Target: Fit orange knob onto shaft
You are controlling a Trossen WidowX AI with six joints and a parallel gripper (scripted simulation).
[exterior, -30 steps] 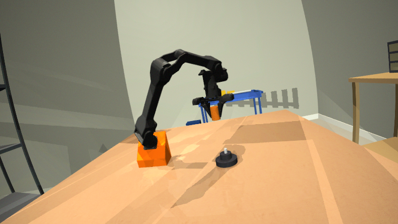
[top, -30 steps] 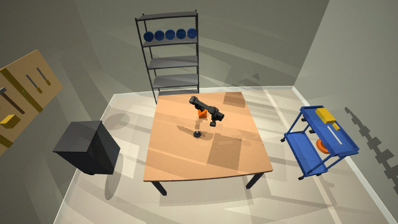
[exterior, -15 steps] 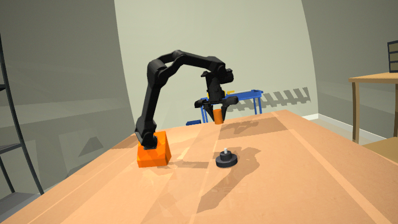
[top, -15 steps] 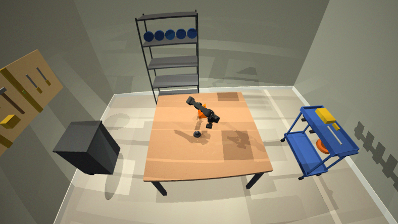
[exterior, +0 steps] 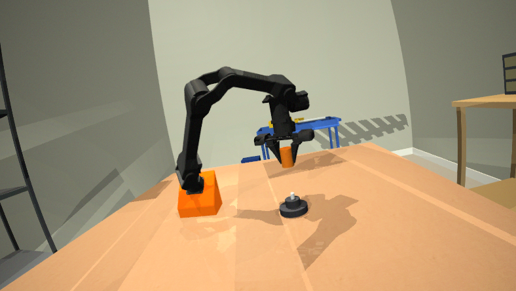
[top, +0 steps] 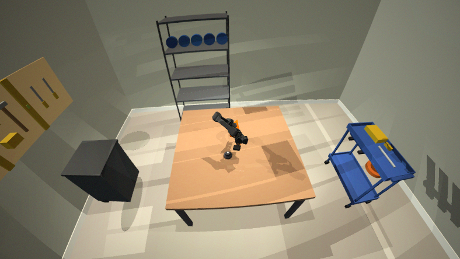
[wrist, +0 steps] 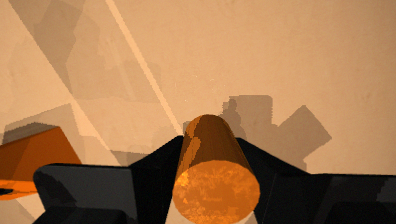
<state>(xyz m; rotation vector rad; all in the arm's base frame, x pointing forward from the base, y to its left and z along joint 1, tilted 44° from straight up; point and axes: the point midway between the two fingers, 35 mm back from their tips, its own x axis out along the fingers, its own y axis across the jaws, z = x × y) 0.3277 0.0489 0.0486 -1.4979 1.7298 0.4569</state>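
Right now the pedestal is 10 cm to the right of my gripper tip and 9 cm below it. The rest, counted from my gripper tip: orange knob (3 cm above).
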